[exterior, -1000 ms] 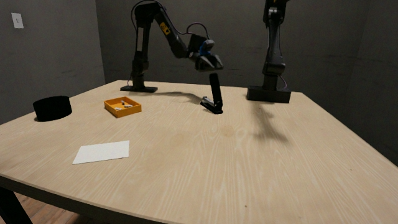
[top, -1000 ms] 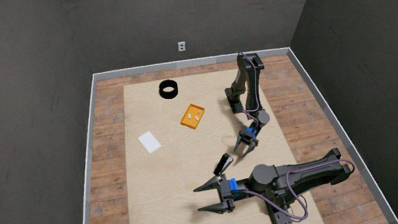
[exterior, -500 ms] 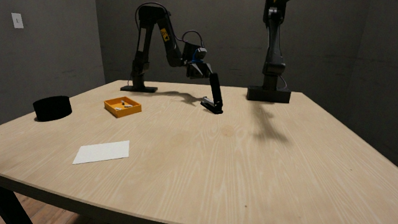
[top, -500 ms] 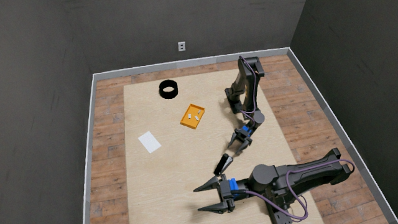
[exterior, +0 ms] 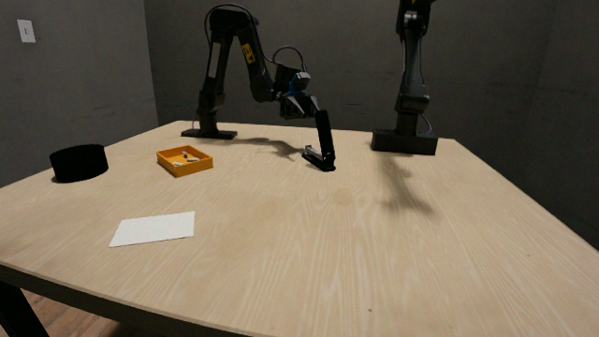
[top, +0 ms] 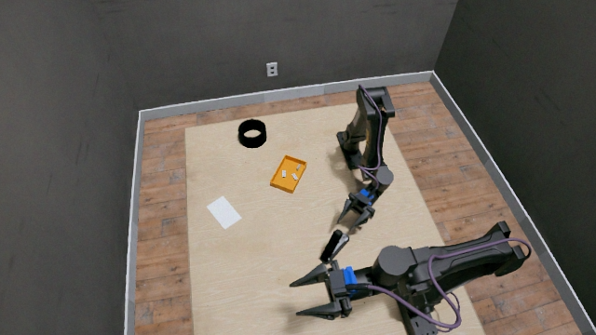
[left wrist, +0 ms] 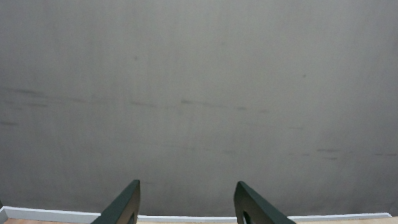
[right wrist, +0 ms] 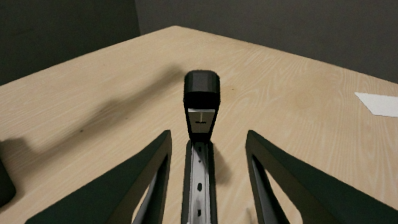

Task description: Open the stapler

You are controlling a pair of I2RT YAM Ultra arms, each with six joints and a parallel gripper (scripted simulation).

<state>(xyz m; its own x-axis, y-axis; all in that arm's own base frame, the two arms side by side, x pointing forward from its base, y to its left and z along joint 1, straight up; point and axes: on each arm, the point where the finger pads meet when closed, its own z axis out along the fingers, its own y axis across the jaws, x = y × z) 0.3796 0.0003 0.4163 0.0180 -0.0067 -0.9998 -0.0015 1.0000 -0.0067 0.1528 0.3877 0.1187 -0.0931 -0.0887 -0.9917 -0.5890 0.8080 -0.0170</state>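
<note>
The stapler cover lies 5 cm to the left of my right hand, 5 cm ahead of it and 4 cm below it. Also, from my right hand: orange tray 31 cm to the right, 13 cm ahead, 11 cm below; then white card 40 cm ahead, 20 cm to the right, 12 cm below; then black stapler 7 cm below, 4 cm to the left, 4 cm ahead.
</note>
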